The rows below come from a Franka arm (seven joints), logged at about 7 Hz.
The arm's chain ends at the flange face. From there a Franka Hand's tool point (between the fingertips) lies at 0.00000 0.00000 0.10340 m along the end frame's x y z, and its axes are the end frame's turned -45 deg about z.
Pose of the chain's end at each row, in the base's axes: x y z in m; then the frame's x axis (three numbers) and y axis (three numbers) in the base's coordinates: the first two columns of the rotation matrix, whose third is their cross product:
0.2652 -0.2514 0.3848 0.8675 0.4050 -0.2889 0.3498 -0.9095 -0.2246
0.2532 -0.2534 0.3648 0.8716 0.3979 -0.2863 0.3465 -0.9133 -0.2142
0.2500 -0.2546 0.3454 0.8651 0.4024 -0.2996 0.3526 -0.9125 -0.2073
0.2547 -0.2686 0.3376 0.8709 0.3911 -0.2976 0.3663 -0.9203 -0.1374
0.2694 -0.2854 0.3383 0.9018 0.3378 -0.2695 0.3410 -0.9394 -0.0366
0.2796 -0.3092 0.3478 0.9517 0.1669 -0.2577 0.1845 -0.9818 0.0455
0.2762 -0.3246 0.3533 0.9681 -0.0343 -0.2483 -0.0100 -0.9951 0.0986
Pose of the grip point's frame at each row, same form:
0.2286 -0.2417 0.2886 0.3661 0.9295 -0.0455 0.8608 -0.3567 -0.3631
0.2174 -0.2444 0.2682 0.3713 0.9272 -0.0510 0.8613 -0.3644 -0.3539
0.2131 -0.2470 0.2491 0.3624 0.9298 -0.0653 0.8610 -0.3607 -0.3584
0.2208 -0.2675 0.2399 0.3568 0.9273 -0.1133 0.8748 -0.3742 -0.3076
0.2419 -0.2915 0.2388 0.3965 0.9031 -0.1647 0.8788 -0.4254 -0.2164
0.2542 -0.3186 0.2480 0.5425 0.8123 -0.2144 0.8034 -0.5762 -0.1500
0.2503 -0.3342 0.2537 0.6916 0.6794 -0.2453 0.6775 -0.7279 -0.1059

